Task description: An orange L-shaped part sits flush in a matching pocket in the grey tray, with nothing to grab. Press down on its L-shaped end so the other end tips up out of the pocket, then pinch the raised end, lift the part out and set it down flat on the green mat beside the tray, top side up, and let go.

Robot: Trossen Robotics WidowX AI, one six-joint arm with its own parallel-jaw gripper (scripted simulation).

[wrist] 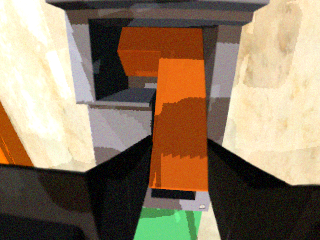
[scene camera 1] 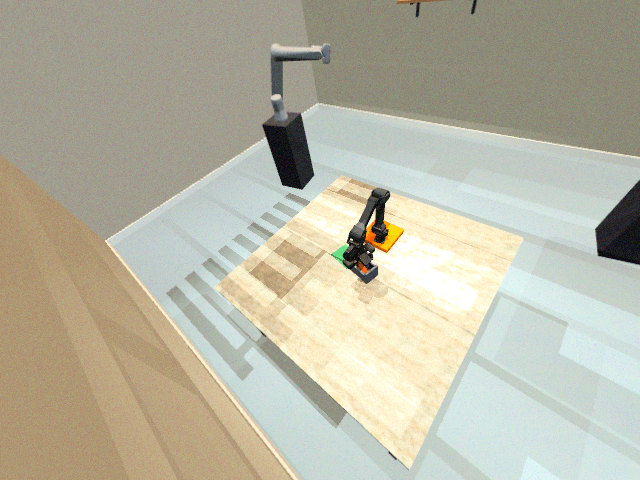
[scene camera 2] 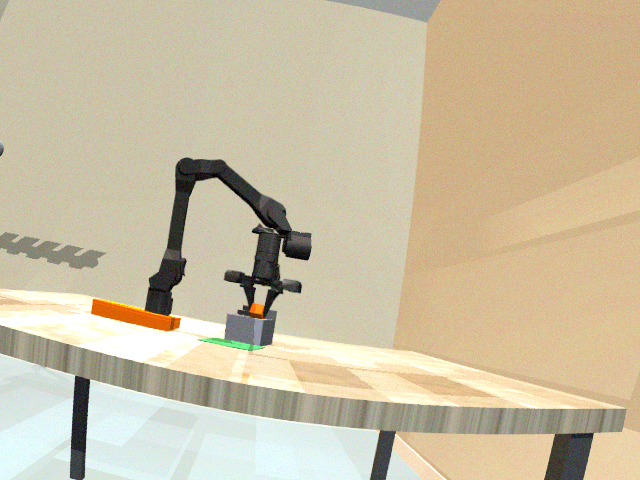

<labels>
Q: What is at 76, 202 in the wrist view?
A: My gripper.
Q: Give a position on an orange L-shaped part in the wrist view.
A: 179, 161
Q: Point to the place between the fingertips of my gripper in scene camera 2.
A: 257, 316
</labels>
